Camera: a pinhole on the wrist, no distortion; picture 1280 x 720 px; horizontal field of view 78.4 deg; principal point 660.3 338.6 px. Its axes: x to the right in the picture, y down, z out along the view. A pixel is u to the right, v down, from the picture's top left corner.
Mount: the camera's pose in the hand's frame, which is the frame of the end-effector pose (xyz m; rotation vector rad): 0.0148 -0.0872 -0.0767 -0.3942 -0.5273 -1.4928
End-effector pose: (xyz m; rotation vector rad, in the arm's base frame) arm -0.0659 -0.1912 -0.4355 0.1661 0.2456 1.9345
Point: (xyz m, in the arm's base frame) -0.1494 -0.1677 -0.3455
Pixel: 425 546
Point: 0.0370 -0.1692 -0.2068
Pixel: 1044 321
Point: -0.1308 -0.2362 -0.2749
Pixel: 529 319
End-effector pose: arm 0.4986 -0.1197 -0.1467 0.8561 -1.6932 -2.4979
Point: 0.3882 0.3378 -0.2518
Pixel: outside the picture
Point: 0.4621 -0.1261 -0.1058
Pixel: 369 411
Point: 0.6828 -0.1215 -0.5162
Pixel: behind the camera
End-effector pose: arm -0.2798 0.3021 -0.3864 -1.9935 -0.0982 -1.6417
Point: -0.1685 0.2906 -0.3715
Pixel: 593 521
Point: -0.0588 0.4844 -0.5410
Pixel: 972 73
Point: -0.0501 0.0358 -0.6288
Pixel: 110 215
